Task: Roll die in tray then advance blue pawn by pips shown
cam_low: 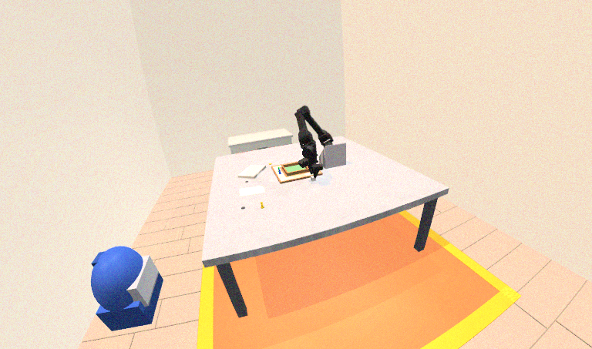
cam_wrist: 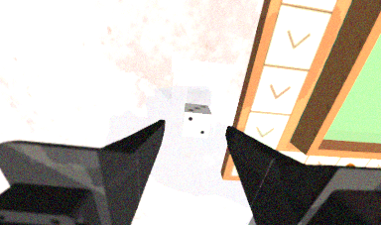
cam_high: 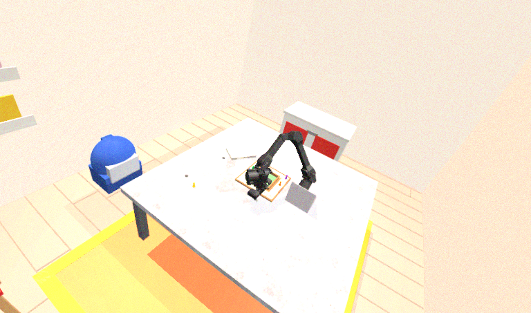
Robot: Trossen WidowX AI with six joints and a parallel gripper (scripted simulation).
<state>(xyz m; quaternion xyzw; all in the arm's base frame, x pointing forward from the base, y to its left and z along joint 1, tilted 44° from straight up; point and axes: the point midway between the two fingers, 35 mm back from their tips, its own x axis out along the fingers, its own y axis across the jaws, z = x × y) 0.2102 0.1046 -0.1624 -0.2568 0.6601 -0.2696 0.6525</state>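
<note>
Now: the white die 2 cm below my gripper tip. The rest, counted from my gripper tip: blue pawn: 17 cm ahead, 17 cm to the right; then orange pawn: 5 cm behind, 21 cm to the right; then green tray: 6 cm ahead, 19 cm to the right, 2 cm below.
</note>
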